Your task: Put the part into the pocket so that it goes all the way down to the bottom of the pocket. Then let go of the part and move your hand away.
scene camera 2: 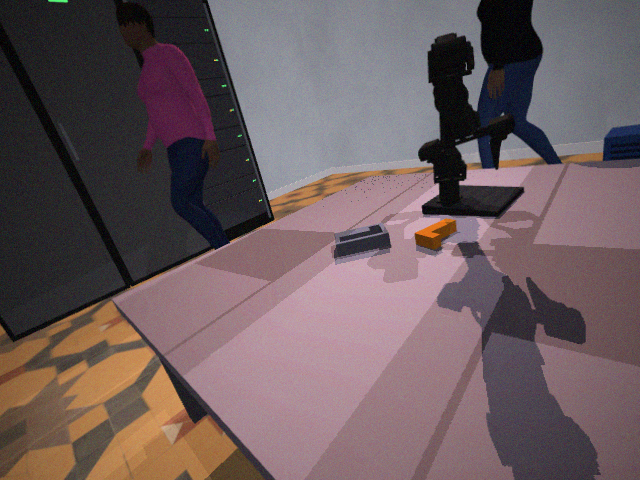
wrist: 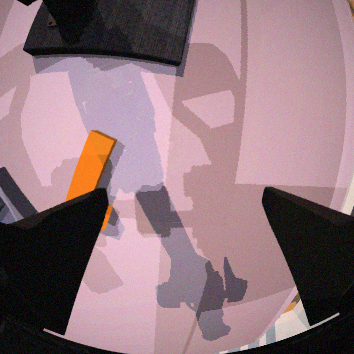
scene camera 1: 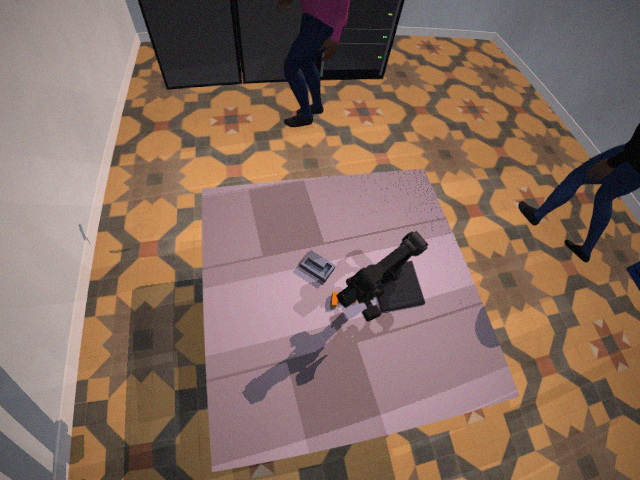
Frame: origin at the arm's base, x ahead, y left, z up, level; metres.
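Seen in the pictures: gripper, fingertip midpoint: (scene camera 2: 474, 175) (wrist: 186, 195) (scene camera 1: 362, 306); arm's base at its link origin: (scene camera 2: 449, 199) (wrist: 73, 4) (scene camera 1: 387, 275).
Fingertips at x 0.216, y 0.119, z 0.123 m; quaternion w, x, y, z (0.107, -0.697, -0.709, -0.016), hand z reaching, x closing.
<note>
Pixels of each thing's top centre, then the offset from my fingertips to it. Level surfaces: height alone.
- orange L-shaped part at its top centre: (wrist: 95, 183) (scene camera 2: 439, 227) (scene camera 1: 344, 299) 0.025 m ahead, 0.080 m right, 0.117 m down
- grey block at its top centre: (scene camera 2: 360, 232) (scene camera 1: 318, 264) 0.076 m ahead, 0.278 m right, 0.111 m down
- pink table at its surface level: 0.147 m down
The orange L-shaped part (scene camera 1: 334, 299) (scene camera 2: 434, 235) (wrist: 90, 167) lies flat on the table between the grey pocket block and the arm's black base. In the wrist view it is left of centre, and the left finger hides some of its lower end. The grey block (scene camera 1: 326, 275) (scene camera 2: 364, 249) (wrist: 20, 195) sits apart from the part, its long pocket facing up and empty; one edge of it shows at the left of the wrist view. My gripper (scene camera 1: 356, 308) (wrist: 186, 195) is wide open and empty, pointing down well above the table. The part is not between the fingertips but toward the left one.
The black base plate (scene camera 1: 410, 289) (scene camera 2: 498, 204) (wrist: 150, 47) lies beside the part. Shadows of the arm cross the pink table (scene camera 1: 248, 310) (scene camera 2: 289, 351). A person in pink (scene camera 1: 307, 67) (scene camera 2: 173, 93) stands by dark cabinets (scene camera 1: 188, 43) (scene camera 2: 67, 170); another person (scene camera 1: 594, 180) (scene camera 2: 509, 77) is beyond the table.
</note>
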